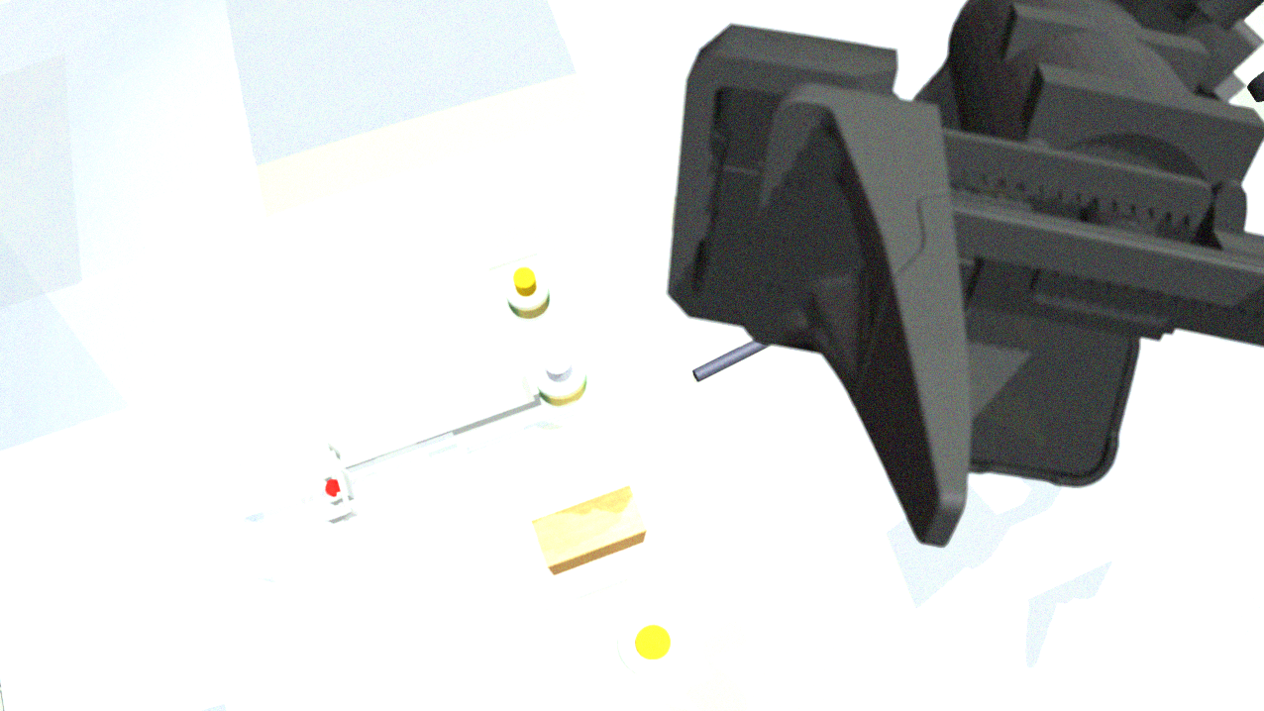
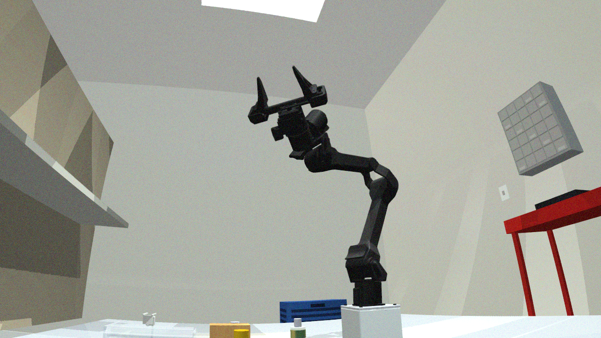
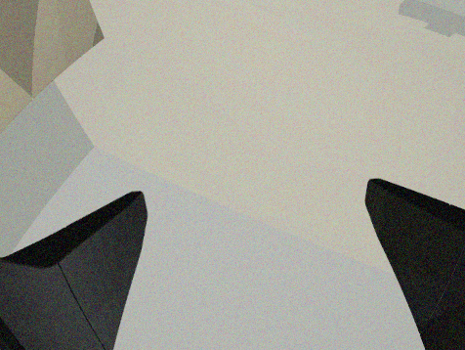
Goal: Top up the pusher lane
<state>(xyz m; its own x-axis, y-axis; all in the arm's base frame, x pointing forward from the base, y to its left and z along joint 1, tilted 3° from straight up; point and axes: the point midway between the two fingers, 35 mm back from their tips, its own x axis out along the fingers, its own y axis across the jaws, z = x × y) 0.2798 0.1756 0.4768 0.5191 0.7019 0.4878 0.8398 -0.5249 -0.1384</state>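
Now: the dark rod 120 mm behind my gripper tip, 220 mm to the right of it and 580 mm below it. Also, from my gripper tip: clear sprung lane 200 mm ahead, 210 mm to the right, 570 mm below; red mark 240 mm ahead, 200 mm to the right, 520 mm below.
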